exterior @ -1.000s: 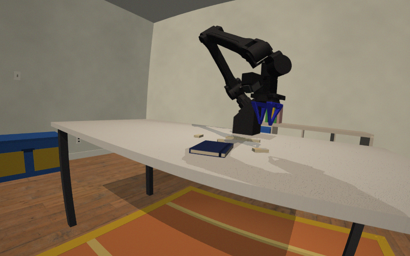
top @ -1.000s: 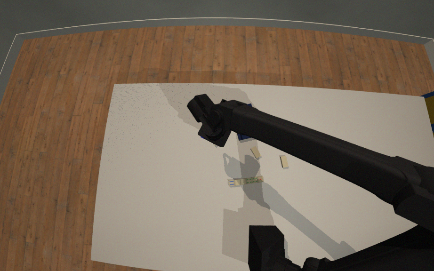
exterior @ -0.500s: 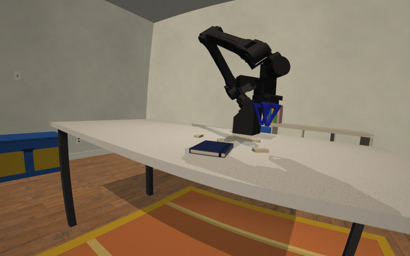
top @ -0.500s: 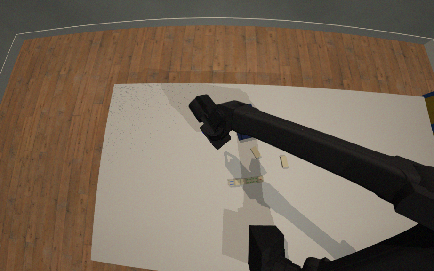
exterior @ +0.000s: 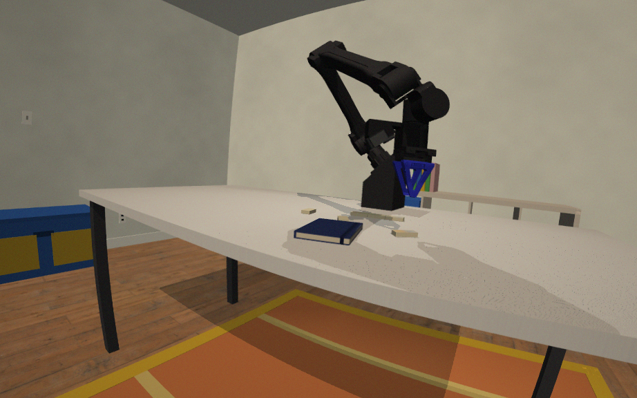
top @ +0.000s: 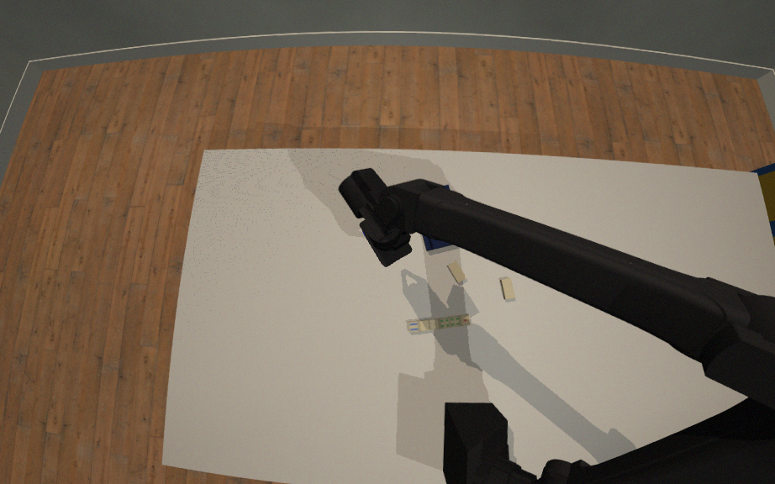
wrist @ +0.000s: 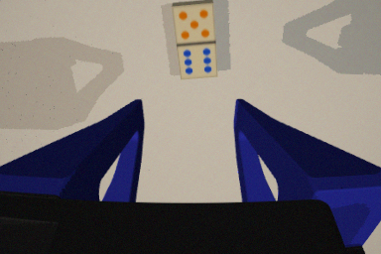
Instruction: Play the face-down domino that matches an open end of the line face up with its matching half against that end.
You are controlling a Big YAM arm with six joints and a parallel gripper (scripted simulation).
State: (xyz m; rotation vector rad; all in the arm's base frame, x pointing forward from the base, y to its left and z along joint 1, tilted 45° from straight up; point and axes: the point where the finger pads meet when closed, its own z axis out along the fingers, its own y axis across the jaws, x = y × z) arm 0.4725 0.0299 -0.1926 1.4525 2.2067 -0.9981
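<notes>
The domino is 90 mm below my hand. From my hand the other things lie so: dark blue book: 140 mm to the right, 90 mm below, 80 mm ahead.
</notes>
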